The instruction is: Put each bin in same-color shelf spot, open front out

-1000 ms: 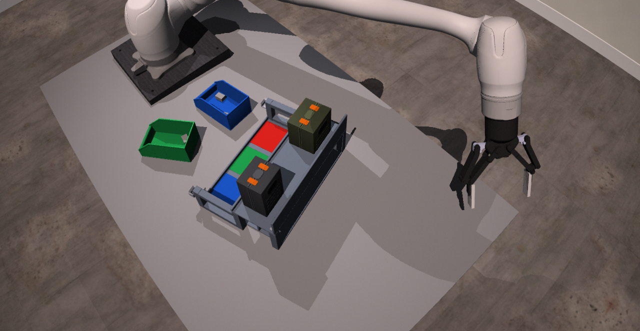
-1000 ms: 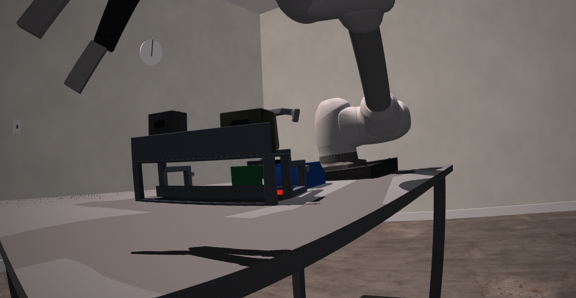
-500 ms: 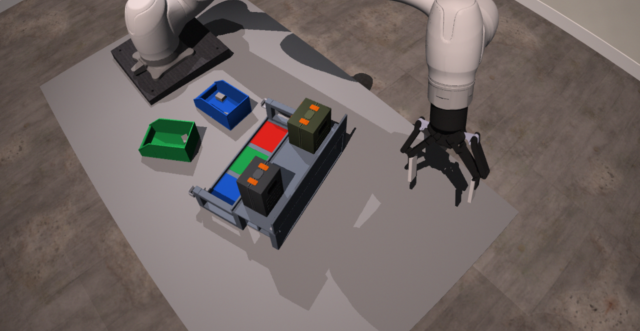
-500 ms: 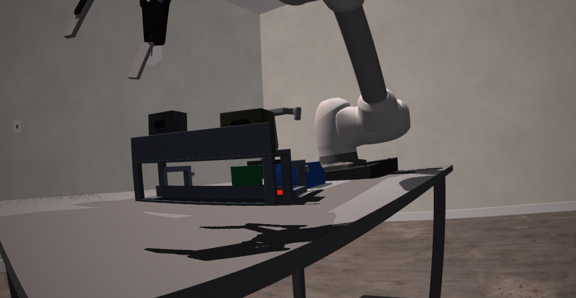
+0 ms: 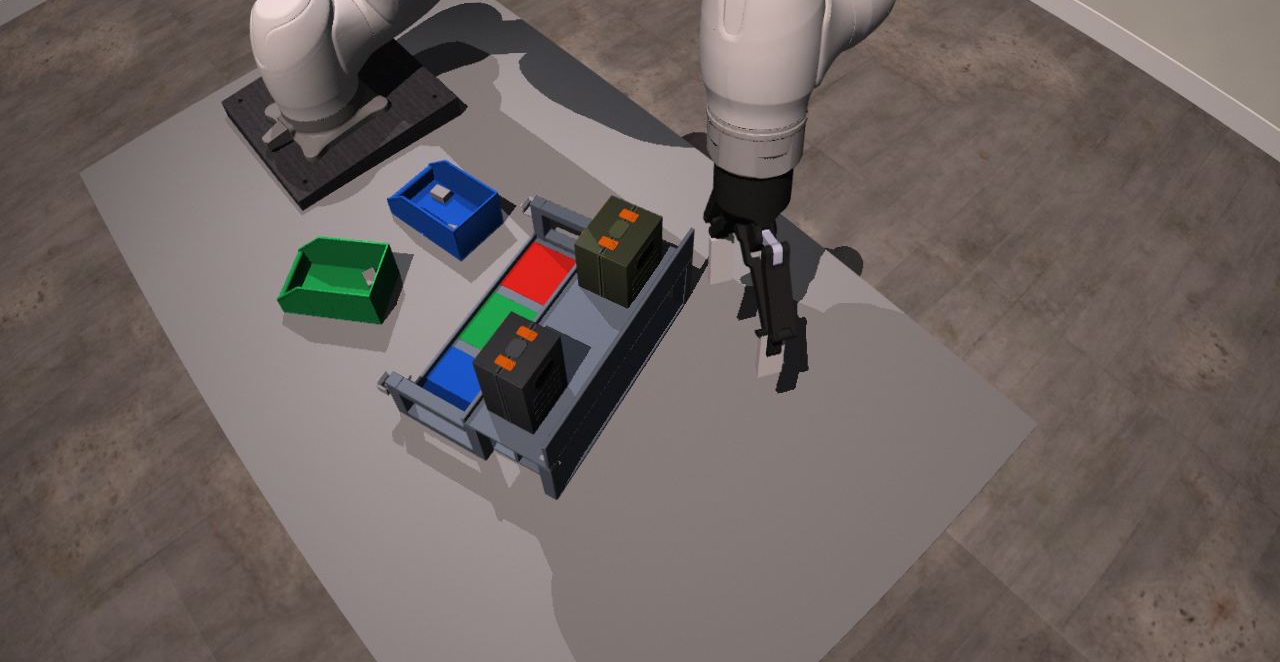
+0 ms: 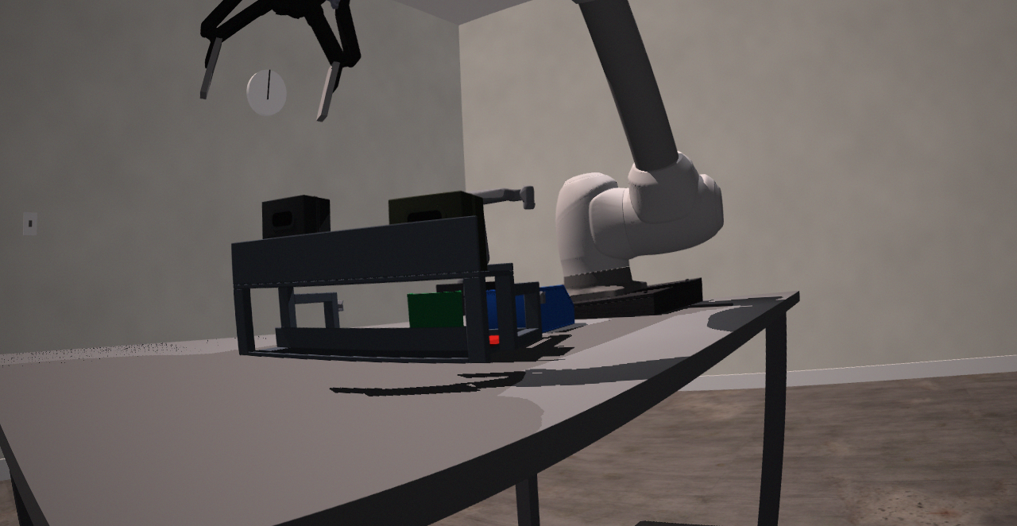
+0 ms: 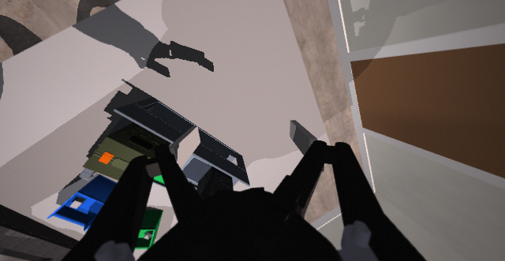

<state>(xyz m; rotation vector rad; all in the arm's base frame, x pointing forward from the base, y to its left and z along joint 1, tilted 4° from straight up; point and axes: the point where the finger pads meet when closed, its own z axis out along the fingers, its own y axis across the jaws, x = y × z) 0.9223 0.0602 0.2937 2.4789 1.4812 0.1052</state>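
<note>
The green bin is 590 mm behind my hand, 260 mm below it and 240 mm to the right of it. The rest, counted from my hand: olive case (250 mm behind, 150 mm below, 50 mm to the left); then black case (190 mm behind, 180 mm to the right, 140 mm below); then blue bin (590 mm behind, 260 mm below, 20 mm to the right).
</note>
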